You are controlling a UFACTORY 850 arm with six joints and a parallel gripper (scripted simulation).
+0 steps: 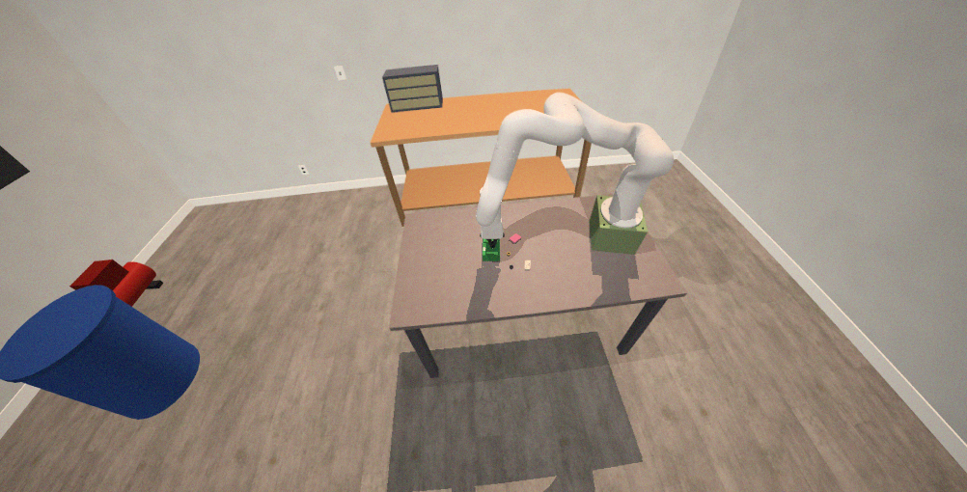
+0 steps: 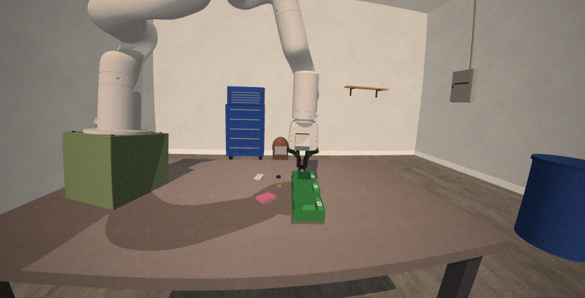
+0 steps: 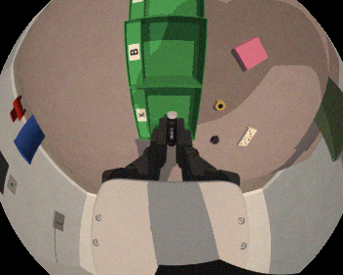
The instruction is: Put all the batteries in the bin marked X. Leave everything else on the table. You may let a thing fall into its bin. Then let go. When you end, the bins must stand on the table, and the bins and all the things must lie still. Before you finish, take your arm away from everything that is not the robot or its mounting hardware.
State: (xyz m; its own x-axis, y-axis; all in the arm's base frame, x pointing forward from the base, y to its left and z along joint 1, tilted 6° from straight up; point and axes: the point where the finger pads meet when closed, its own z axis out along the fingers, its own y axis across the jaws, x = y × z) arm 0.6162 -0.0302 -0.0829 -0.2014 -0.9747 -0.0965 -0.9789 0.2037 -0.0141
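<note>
The yellow ring lies 8 cm behind my hand, 2 cm to the left of it and 9 cm below it. Round my hand: green bin: 1 cm behind, 8 cm to the right, 7 cm below; black round piece: 7 cm behind, 10 cm to the left, 9 cm below; black cylinder: 2 cm below.
</note>
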